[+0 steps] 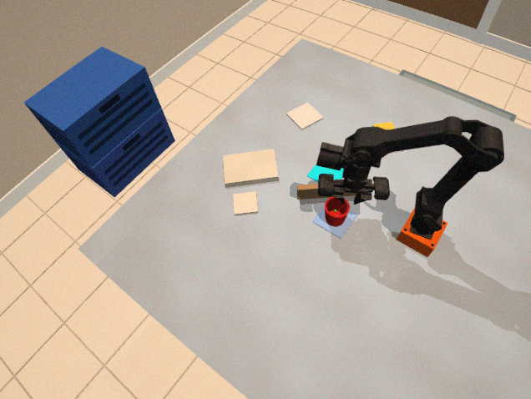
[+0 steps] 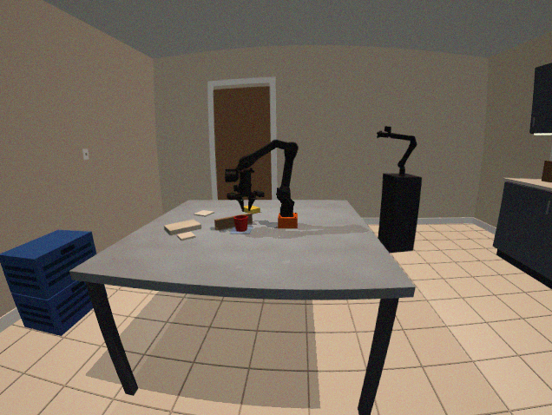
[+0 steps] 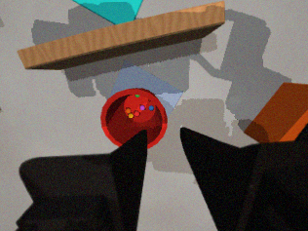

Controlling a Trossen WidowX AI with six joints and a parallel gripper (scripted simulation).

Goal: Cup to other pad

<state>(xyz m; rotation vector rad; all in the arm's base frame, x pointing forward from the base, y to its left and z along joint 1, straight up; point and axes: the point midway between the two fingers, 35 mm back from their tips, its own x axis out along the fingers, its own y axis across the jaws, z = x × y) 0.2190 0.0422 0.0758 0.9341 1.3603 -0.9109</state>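
The red cup is 30 mm ahead of my gripper tip, 10 mm to the left of it and 60 mm below it. Also, from my gripper tip: wooden bar 70 mm ahead, 70 mm to the right, 80 mm below; then cyan pad 120 mm ahead, 140 mm to the right, 110 mm below; then pale blue pad 30 mm ahead, 10 mm to the left, 110 mm below.
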